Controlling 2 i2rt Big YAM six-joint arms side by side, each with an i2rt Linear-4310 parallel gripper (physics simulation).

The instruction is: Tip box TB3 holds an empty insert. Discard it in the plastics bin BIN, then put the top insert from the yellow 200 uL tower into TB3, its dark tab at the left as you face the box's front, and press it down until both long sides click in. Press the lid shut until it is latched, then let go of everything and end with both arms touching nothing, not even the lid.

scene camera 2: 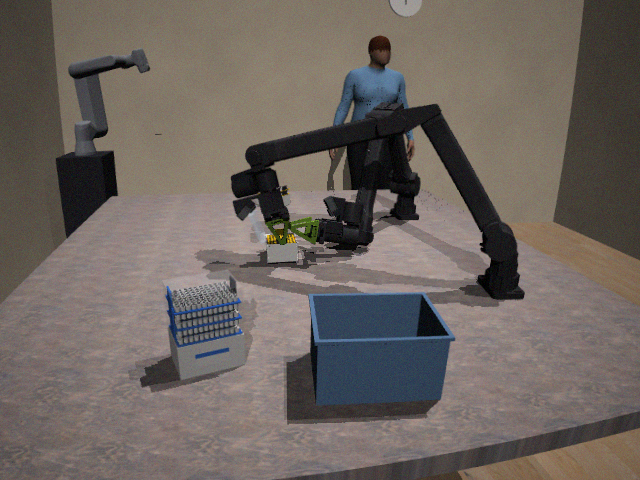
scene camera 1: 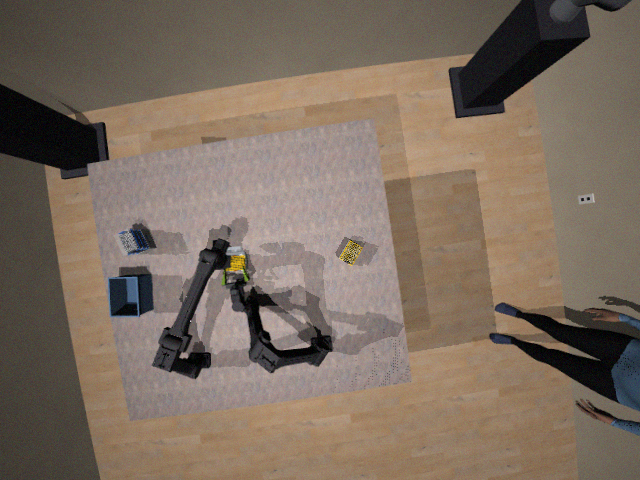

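Seen in the pictures: left gripper, fingertip midpoint: (scene camera 2: 283, 244) (scene camera 1: 224, 264); right gripper, fingertip midpoint: (scene camera 2: 288, 226) (scene camera 1: 233, 267); left arm's base, origin of the base link: (scene camera 2: 499, 289) (scene camera 1: 200, 359); right arm's base, origin of the base link: (scene camera 2: 404, 215) (scene camera 1: 321, 344).
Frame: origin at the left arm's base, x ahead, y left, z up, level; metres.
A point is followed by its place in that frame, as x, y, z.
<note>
Tip box TB3 (scene camera 1: 236, 263) (scene camera 2: 282, 253) @(0.567, -0.162, 0.034) stands upright with yellow tips in it. Its translucent lid (scene camera 1: 235, 249) @(0.654, -0.257, 0.144) (scene camera 2: 256, 227) @(0.638, -0.160, 0.109) is raised. My left gripper (scene camera 2: 282, 240) @(0.565, -0.166, 0.059) is shut and points down, its tips at the yellow tips; in scene camera 1 its fingers are hidden. My right gripper (scene camera 1: 235, 274) @(0.553, -0.229, 0.092) (scene camera 2: 296, 228) @(0.553, -0.229, 0.092) is open and comes in level from the right in scene camera 2, its fingers spread at the box's near end in scene camera 1. Contact is unclear. The yellow tower (scene camera 1: 351, 252) (scene camera 2: 285, 194) stands apart, mostly hidden in scene camera 2. The blue bin (scene camera 1: 146, 294) @(0.391, 0.280, 0.051) (scene camera 2: 379, 369) @(0.394, 0.435, 0.065) shows no insert.
A blue-and-white tip tower (scene camera 1: 133, 241) @(0.690, 0.274, 0.152) (scene camera 2: 206, 322) @(0.672, 0.356, 0.101) stands beside the bin. In scene camera 2 the left arm (scene camera 2: 330, 138) @(0.446, -0.119, 0.357) reaches high across the picture, in front of the right arm's upper links. The two wrists are close together at the box.
</note>
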